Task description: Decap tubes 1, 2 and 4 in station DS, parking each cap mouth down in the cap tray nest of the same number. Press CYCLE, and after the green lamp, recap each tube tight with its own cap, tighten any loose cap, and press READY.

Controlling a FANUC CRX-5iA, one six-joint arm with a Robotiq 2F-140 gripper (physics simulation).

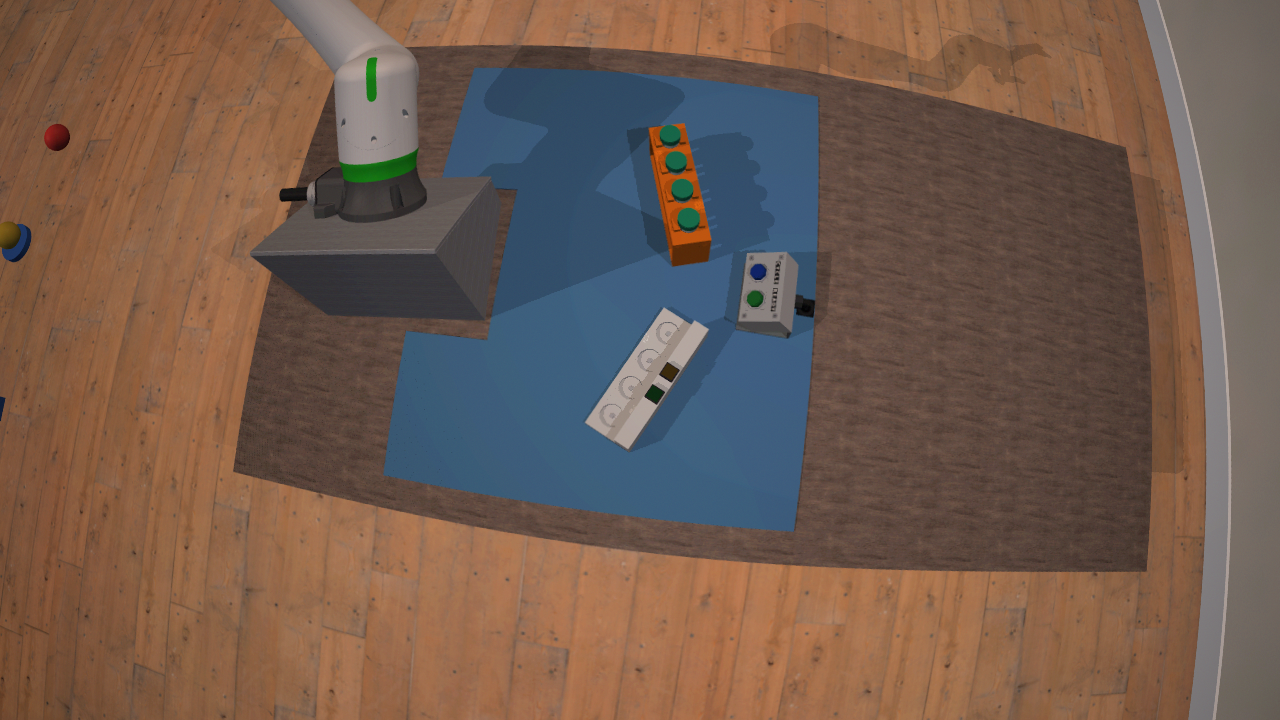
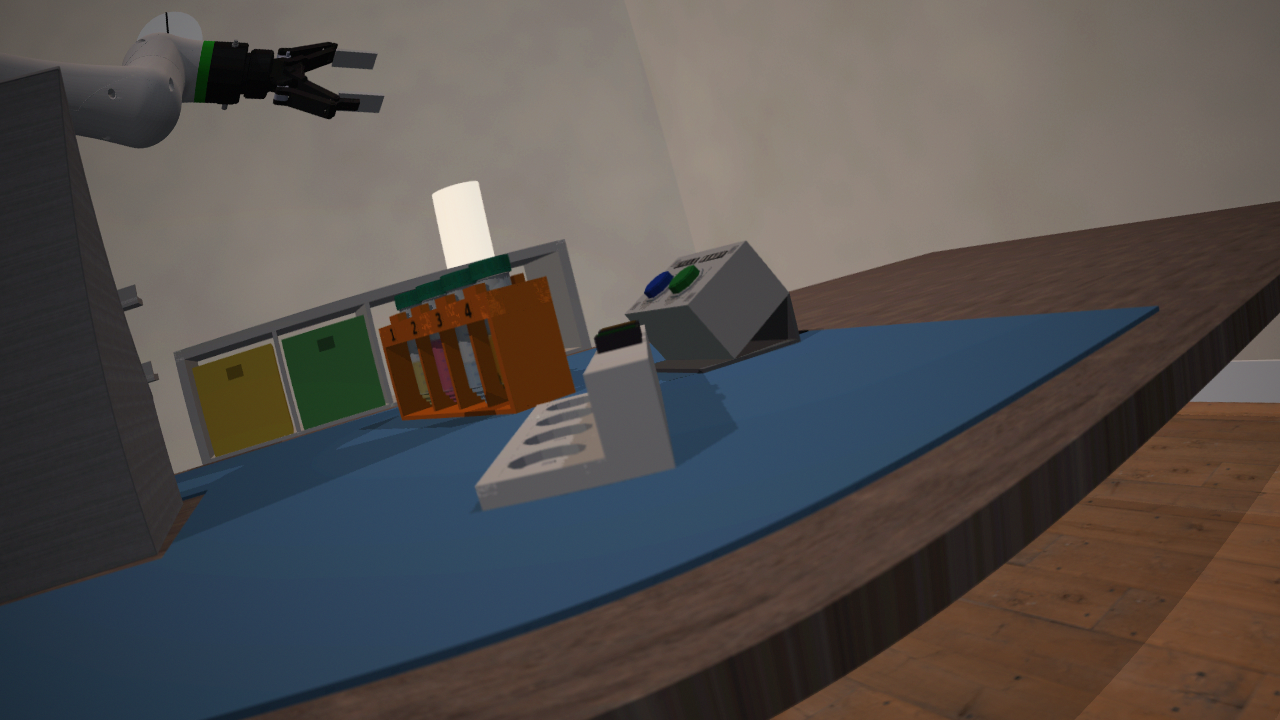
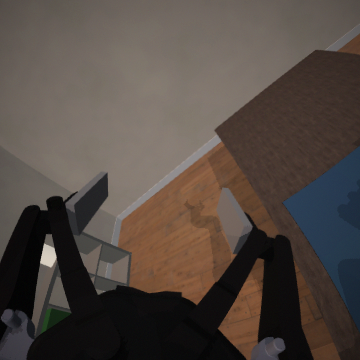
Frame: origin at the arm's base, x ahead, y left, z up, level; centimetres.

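Seen in the pictures: gripper, fingertip midpoint: (image 2: pixel 377 80) (image 3: pixel 163 191); arm's base at its link origin: (image 1: pixel 382 205).
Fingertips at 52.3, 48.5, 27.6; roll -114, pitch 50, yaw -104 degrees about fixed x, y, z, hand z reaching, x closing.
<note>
Pixels of each thing's middle, then the offset from my fingertips to it, as dx, dy, dz. Level surfaces: height alone.
- orange rack at the middle of its body: (image 2: pixel 462 352) (image 1: pixel 678 192) -6.9, -38.8, -41.5
- white cap tray at the middle of its body: (image 2: pixel 578 390) (image 1: pixel 646 376) -10.0, -69.2, -44.0
- green lamp at the middle of its body: (image 2: pixel 616 330) (image 1: pixel 654 393) -8.6, -72.3, -41.4
- grey button box at the middle of its body: (image 2: pixel 704 305) (image 1: pixel 769 292) +8.3, -54.8, -42.5
- blue button at the middle of its body: (image 2: pixel 660 287) (image 1: pixel 758 272) +6.4, -52.4, -40.3
- green button at the middle of its body: (image 2: pixel 685 281) (image 1: pixel 755 299) +5.9, -56.9, -40.3
- blue mat at its surface level: dz -46.7
- brown table at its surface level: dz -47.0
My gripper (image 2: pixel 358 81) (image 3: pixel 163 191) is open and empty, high above the table and pointing sideways. The orange rack (image 1: pixel 690 251) (image 2: pixel 537 349), numbered 1 to 4, stands on the blue mat. Each of its tubes wears a green cap; the cap at 4 (image 1: pixel 688 218) (image 2: pixel 490 265) is nearest the white tray. Whether a cap is loose cannot be told. The white cap tray (image 1: pixel 640 419) (image 2: pixel 626 402) has four empty round nests; its amber lamp (image 1: pixel 669 371) and green lamp (image 1: pixel 654 394) look dark. The grey button box (image 1: pixel 780 320) (image 2: pixel 693 324) carries a blue button (image 1: pixel 758 271) (image 2: pixel 658 284) and a green button (image 1: pixel 755 298) (image 2: pixel 685 278).
The blue mat (image 1: pixel 501 447) (image 2: pixel 358 573) (image 3: pixel 320 210) lies on the brown table (image 1: pixel 975 358) (image 3: pixel 300 115). The grey arm pedestal (image 1: pixel 384 282) (image 2: pixel 80 358) stands at its side. A shelf unit with a yellow bin (image 2: pixel 243 402) and a green bin (image 2: pixel 332 376) shows behind the rack.
</note>
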